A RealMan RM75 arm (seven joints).
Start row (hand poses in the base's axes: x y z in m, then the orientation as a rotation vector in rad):
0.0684 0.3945 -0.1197 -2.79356 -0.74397 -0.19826
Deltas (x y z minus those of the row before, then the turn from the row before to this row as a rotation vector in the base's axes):
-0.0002 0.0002 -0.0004 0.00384 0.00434 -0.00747
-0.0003 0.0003 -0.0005 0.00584 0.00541 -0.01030
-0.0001 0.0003 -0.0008 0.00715 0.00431 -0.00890
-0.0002 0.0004 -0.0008 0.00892 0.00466 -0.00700
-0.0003 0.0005 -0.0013 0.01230 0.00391 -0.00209
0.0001 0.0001 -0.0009 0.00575 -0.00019 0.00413
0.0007 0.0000 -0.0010 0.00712 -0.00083 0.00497
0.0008 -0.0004 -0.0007 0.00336 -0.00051 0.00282
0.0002 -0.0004 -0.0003 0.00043 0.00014 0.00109
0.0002 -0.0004 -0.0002 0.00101 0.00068 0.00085
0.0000 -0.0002 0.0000 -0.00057 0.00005 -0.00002
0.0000 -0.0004 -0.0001 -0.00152 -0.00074 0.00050
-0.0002 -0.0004 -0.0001 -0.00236 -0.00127 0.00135
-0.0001 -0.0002 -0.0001 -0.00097 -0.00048 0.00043
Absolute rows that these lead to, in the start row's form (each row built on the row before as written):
0.0682 0.3947 -0.1201 -2.79265 -0.73148 -0.19471
0.0679 0.3950 -0.1206 -2.79085 -0.71426 -0.19081
0.0678 0.3953 -0.1214 -2.78726 -0.69889 -0.18860
0.0676 0.3957 -0.1222 -2.78113 -0.68560 -0.18606
0.0673 0.3962 -0.1235 -2.76989 -0.67836 -0.18459
0.0674 0.3963 -0.1244 -2.76282 -0.68248 -0.18566
0.0681 0.3963 -0.1254 -2.75417 -0.68751 -0.18783
0.0689 0.3959 -0.1261 -2.74991 -0.69055 -0.18891
0.0691 0.3955 -0.1264 -2.74906 -0.69188 -0.18860
0.0693 0.3951 -0.1266 -2.74770 -0.69258 -0.18777
0.0693 0.3949 -0.1266 -2.74824 -0.69270 -0.18754
0.0693 0.3945 -0.1267 -2.74955 -0.69400 -0.18801
0.0691 0.3941 -0.1268 -2.75137 -0.69683 -0.18878
0.0690 0.3939 -0.1269 -2.75216 -0.69781 -0.18906

